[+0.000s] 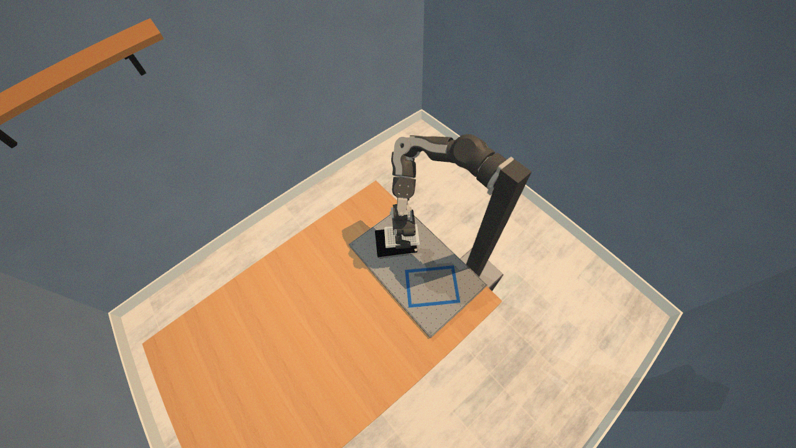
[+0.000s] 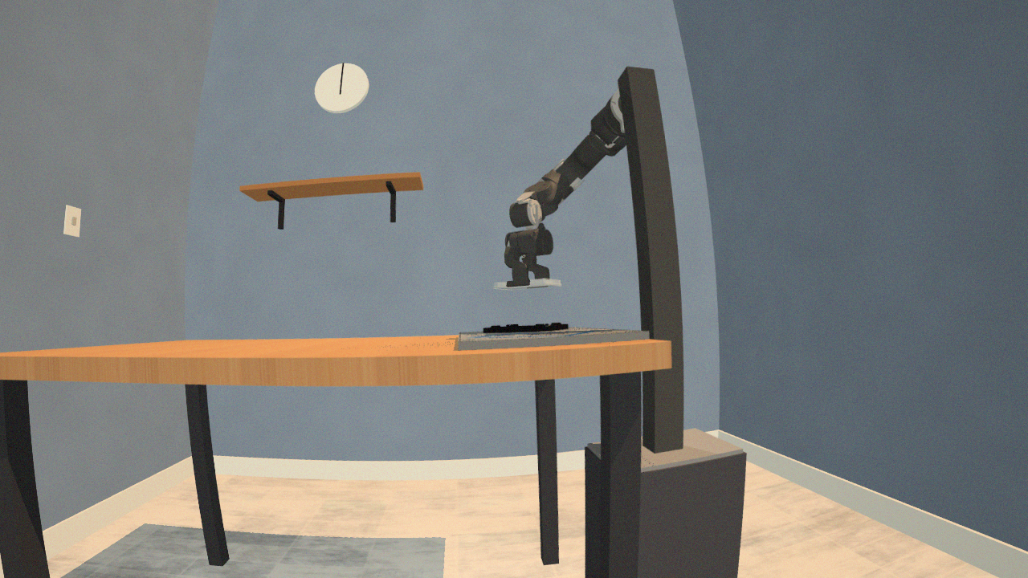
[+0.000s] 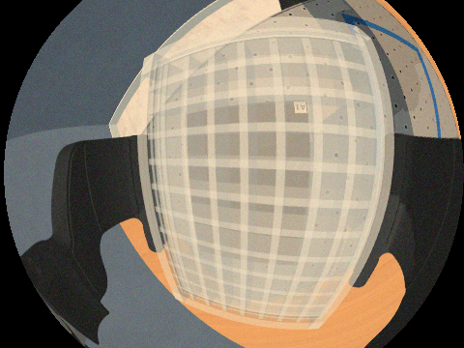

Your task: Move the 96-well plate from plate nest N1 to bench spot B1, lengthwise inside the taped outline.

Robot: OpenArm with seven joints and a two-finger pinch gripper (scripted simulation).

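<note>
Now: the black plate nest 40 mm to the right of my hand and 100 mm below it. From my hand the other things lie so: 96-well plate right at my hand.
</note>
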